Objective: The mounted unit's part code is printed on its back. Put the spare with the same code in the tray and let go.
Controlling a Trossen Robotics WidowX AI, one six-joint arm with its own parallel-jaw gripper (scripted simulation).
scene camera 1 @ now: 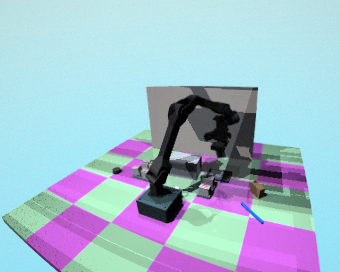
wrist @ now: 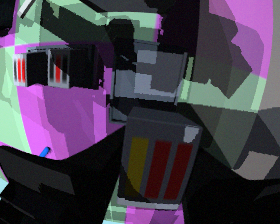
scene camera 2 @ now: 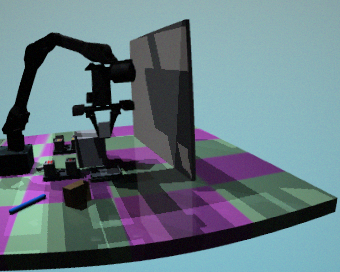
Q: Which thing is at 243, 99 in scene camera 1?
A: A wall panel.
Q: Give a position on a spare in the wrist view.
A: At 160, 148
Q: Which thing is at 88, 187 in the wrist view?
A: My gripper.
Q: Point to a wall panel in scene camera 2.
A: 163, 117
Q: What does my gripper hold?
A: A spare.
